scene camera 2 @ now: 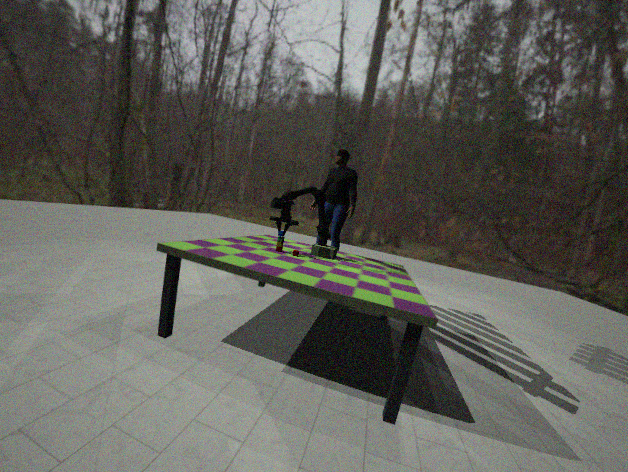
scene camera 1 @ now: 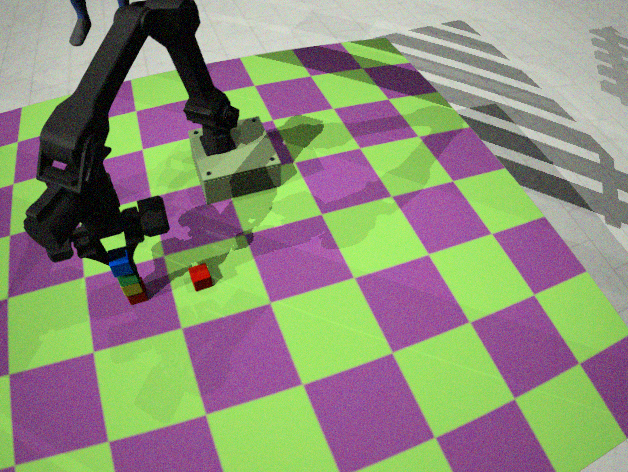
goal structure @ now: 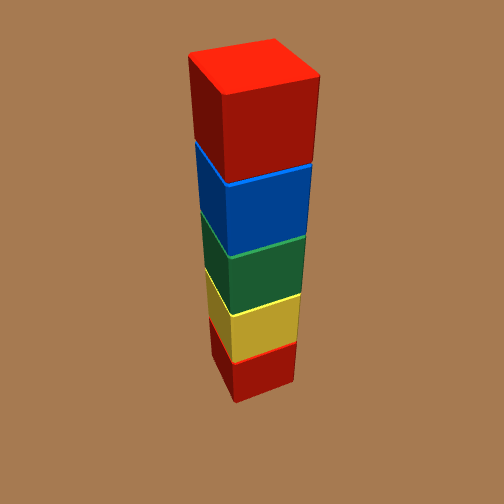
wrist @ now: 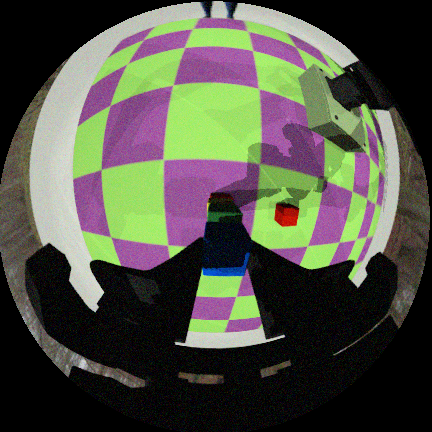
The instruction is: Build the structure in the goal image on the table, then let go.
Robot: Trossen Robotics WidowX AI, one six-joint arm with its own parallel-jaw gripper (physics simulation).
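My gripper is shut on a blue block. It holds the block directly over a stack, with no clear gap to the green block at the top; whether they touch is hard to tell. Below the green block are a yellow block and, at the bottom on the table, a red block. The yellow block is mostly hidden in the wrist view. A separate red cube lies beside the stack, on the robot base's side.
The grey base block of the arm stands on the green and purple checkered table, behind the red cube. A person stands beyond the table. Shadows of the arm fall around the blocks.
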